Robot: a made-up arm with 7 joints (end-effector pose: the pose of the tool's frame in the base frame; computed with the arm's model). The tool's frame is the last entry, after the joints.
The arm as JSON. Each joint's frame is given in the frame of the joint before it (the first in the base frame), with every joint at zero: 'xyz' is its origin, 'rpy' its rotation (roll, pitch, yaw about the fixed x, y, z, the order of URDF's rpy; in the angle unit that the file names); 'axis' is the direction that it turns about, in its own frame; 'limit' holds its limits. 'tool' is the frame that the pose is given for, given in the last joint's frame.
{
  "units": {
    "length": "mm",
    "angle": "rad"
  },
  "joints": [
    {
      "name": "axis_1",
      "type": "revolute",
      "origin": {
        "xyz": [
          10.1,
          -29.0,
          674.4
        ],
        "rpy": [
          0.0,
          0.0,
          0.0
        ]
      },
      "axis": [
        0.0,
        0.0,
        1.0
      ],
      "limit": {
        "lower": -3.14,
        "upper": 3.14
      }
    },
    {
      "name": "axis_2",
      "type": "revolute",
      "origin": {
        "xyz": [
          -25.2,
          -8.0,
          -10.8
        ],
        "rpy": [
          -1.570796,
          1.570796,
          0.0
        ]
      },
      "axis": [
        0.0,
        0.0,
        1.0
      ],
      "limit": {
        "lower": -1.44,
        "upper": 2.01
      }
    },
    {
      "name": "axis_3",
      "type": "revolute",
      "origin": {
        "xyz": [
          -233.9,
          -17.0,
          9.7
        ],
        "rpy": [
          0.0,
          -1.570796,
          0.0
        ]
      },
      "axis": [
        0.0,
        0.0,
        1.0
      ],
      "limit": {
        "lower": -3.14,
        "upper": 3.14
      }
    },
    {
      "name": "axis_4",
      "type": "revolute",
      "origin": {
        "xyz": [
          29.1,
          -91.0,
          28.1
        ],
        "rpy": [
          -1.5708,
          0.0,
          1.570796
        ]
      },
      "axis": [
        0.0,
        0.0,
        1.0
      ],
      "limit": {
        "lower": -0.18,
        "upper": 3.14
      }
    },
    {
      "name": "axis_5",
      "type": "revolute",
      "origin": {
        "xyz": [
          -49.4,
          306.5,
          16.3
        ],
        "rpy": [
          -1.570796,
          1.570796,
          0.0
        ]
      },
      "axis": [
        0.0,
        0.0,
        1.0
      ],
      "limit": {
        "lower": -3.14,
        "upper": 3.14
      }
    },
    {
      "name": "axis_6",
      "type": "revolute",
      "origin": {
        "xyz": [
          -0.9,
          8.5,
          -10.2
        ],
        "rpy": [
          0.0,
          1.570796,
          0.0
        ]
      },
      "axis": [
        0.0,
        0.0,
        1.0
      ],
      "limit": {
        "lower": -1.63,
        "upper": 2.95
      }
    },
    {
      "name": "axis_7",
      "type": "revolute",
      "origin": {
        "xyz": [
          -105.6,
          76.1,
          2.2
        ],
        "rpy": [
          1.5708,
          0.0,
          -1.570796
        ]
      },
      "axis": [
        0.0,
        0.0,
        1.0
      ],
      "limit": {
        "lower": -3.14,
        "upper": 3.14
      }
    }
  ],
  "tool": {
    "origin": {
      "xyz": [
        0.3,
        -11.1,
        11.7
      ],
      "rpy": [
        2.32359,
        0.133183,
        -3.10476
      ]
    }
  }
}
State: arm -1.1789 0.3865 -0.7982 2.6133 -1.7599 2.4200 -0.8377
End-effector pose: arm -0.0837 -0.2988 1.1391 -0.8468 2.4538 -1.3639
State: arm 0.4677 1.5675 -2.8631 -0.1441 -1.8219 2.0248 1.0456
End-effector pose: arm -0.0902 -0.0015 0.8021 0.9394 -2.0821 0.1185
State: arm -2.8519 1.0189 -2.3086 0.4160 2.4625 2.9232 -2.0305
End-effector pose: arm -0.0848 0.2171 0.8407 2.6031 -0.7074 1.2646
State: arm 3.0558 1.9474 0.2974 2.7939 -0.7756 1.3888 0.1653
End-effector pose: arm -0.4507 -0.0028 0.1936 0.4182 1.7165 -2.3746
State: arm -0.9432 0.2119 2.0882 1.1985 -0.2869 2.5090 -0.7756
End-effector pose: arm 0.1717 0.2188 0.7871 -0.8090 0.4823 2.0727
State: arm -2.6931 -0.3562 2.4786 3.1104 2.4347 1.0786 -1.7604
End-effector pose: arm 0.2564 0.1190 1.3061 1.0435 -2.8368 0.3217
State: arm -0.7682 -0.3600 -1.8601 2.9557 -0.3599 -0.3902 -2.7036
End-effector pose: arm -0.1300 0.0848 1.3107 0.9003 -2.7014 -0.8802
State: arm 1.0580 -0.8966 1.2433 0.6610 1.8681 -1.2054 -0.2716
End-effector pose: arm -0.1302 0.1292 0.8642 0.6994 -1.2811 -0.6528
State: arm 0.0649 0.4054 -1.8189 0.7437 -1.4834 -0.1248 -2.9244
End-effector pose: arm 0.0384 -0.4401 0.6486 0.2041 0.0385 2.7014
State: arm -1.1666 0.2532 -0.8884 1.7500 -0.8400 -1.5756 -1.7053
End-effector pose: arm 0.0156 -0.4031 1.0099 2.1256 -0.0073 -1.6318
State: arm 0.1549 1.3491 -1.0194 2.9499 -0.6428 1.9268 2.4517
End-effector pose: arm 0.5791 -0.1467 0.7102 0.9505 0.9390 2.5483
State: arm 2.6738 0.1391 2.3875 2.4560 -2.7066 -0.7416 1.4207
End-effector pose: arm 0.1448 -0.3198 1.1776 -2.4505 -1.1256 0.0125
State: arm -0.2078 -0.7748 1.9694 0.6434 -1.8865 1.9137 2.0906
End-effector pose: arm 0.0097 0.3431 0.6898 -0.4417 -2.9726 -0.6452
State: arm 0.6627 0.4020 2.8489 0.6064 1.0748 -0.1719 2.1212
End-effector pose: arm -0.3774 -0.1011 0.7912 -0.9636 0.8097 0.5195
